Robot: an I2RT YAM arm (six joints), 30 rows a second.
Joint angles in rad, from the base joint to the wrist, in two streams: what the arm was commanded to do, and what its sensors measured. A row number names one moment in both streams.
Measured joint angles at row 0:
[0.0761, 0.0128, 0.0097, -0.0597, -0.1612, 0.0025]
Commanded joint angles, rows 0 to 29:
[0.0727, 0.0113, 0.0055, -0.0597, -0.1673, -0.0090]
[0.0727, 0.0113, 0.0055, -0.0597, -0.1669, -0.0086]
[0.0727, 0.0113, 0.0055, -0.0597, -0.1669, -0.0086]
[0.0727, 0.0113, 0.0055, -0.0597, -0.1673, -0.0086]
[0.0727, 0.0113, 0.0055, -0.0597, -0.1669, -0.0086]
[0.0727, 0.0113, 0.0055, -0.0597, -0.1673, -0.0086]
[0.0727, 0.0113, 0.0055, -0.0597, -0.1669, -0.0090]
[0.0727, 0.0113, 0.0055, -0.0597, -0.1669, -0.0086]
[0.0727, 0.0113, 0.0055, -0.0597, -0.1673, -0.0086]
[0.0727, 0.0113, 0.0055, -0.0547, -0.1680, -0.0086]
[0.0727, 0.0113, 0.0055, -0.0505, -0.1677, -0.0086]
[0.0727, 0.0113, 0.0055, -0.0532, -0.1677, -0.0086]
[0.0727, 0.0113, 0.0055, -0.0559, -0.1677, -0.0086]
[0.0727, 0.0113, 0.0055, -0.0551, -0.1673, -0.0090]
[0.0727, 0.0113, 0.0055, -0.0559, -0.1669, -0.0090]
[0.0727, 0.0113, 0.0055, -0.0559, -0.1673, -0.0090]
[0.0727, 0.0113, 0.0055, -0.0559, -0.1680, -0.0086]
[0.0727, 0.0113, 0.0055, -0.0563, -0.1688, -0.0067]
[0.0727, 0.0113, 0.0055, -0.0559, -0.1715, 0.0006]
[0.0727, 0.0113, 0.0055, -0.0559, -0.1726, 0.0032]
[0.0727, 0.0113, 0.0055, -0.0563, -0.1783, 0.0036]
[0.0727, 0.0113, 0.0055, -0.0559, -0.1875, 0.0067]
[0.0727, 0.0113, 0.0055, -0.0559, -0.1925, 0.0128]
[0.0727, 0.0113, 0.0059, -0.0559, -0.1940, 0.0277]
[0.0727, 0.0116, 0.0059, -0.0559, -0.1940, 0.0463]
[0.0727, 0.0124, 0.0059, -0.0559, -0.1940, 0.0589]
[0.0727, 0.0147, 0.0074, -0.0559, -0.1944, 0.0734]
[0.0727, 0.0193, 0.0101, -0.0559, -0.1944, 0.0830]
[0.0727, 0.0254, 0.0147, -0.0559, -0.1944, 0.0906]
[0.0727, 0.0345, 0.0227, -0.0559, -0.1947, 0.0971]
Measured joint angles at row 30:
[0.0761, 0.0162, 0.0090, -0.0559, -0.1837, 0.0456]
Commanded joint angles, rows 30 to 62:
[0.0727, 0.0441, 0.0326, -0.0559, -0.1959, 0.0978]
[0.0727, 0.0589, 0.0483, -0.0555, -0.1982, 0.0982]
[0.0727, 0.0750, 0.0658, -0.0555, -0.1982, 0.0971]
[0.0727, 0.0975, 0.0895, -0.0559, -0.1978, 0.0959]
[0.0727, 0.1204, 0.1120, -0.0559, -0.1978, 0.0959]
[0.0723, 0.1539, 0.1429, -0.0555, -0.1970, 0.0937]
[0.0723, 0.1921, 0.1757, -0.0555, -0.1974, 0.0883]
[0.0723, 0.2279, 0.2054, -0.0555, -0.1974, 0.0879]
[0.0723, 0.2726, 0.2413, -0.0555, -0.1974, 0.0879]
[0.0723, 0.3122, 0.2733, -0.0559, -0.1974, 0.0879]
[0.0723, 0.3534, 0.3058, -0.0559, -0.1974, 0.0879]
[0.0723, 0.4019, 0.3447, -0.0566, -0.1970, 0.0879]
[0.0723, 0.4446, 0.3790, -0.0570, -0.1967, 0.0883]
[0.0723, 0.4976, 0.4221, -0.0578, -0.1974, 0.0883]
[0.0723, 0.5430, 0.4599, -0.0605, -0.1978, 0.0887]
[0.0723, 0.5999, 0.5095, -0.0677, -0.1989, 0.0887]
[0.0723, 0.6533, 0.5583, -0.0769, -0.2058, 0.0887]
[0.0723, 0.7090, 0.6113, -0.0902, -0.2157, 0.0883]
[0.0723, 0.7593, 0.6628, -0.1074, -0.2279, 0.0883]
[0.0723, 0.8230, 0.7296, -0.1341, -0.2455, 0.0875]
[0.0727, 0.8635, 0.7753, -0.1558, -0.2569, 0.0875]
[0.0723, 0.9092, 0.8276, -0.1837, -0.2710, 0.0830]
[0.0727, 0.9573, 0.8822, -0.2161, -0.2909, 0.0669]
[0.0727, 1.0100, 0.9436, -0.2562, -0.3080, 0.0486]
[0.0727, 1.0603, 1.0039, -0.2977, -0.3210, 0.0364]
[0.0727, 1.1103, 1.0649, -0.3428, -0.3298, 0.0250]
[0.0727, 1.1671, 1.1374, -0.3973, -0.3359, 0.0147]
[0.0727, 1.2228, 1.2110, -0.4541, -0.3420, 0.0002]
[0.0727, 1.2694, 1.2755, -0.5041, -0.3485, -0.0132]
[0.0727, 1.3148, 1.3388, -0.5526, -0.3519, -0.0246]
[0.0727, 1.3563, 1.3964, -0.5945, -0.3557, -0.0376]
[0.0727, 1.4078, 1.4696, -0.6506, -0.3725, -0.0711]
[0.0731, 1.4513, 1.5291, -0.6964, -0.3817, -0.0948]
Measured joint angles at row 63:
[0.0761, 1.3613, 1.3869, -0.6361, -0.3271, -0.0086]
